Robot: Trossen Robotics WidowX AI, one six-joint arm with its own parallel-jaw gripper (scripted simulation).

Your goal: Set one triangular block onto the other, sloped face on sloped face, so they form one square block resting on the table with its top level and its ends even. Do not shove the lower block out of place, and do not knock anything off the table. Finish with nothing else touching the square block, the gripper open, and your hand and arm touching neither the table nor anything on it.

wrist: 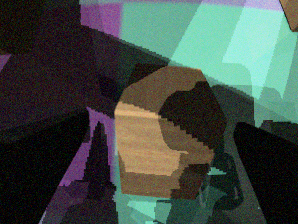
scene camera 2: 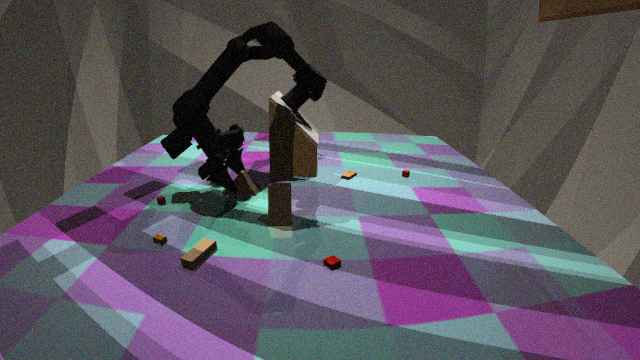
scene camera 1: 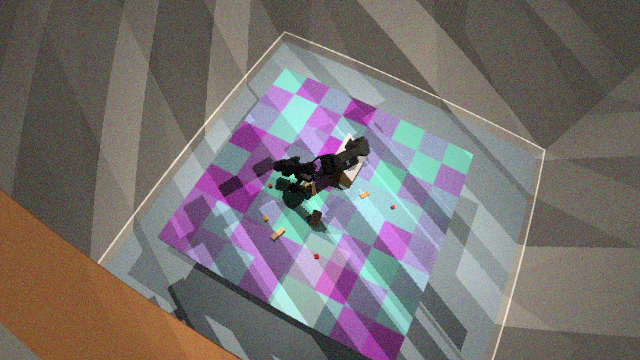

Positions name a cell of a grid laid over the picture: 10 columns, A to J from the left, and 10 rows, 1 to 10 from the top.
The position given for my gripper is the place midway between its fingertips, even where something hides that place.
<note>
My gripper (scene camera 2: D6) is open, with nothing in its grasp. Further things: a tan triangular block (wrist: F6) and a tan triangular block (scene camera 2: E6).
My gripper is seen too in the wrist view (wrist: F6).
</note>
